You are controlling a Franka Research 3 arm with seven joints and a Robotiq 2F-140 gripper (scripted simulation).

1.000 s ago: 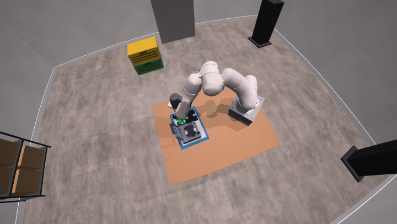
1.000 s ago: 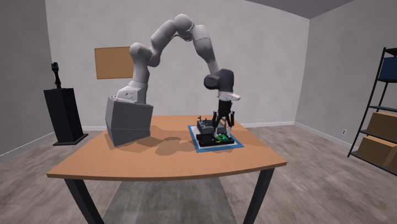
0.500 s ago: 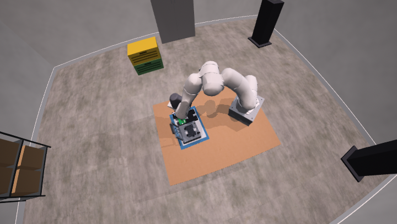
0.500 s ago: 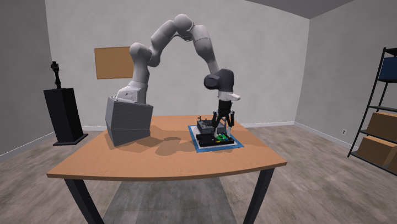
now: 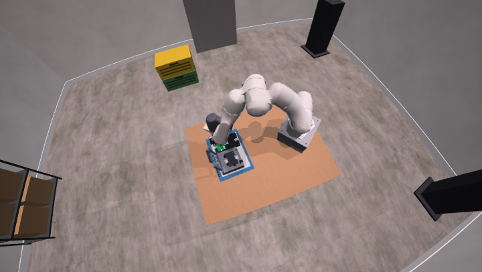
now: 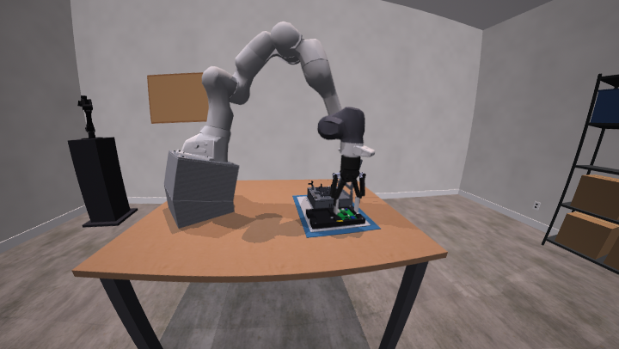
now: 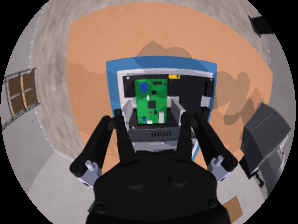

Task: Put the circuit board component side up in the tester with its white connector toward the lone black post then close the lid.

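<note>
Right now the green circuit board is 40 mm below my hand. Round my hand: tester lid (100 mm ahead, 160 mm to the left, 130 mm above).
</note>
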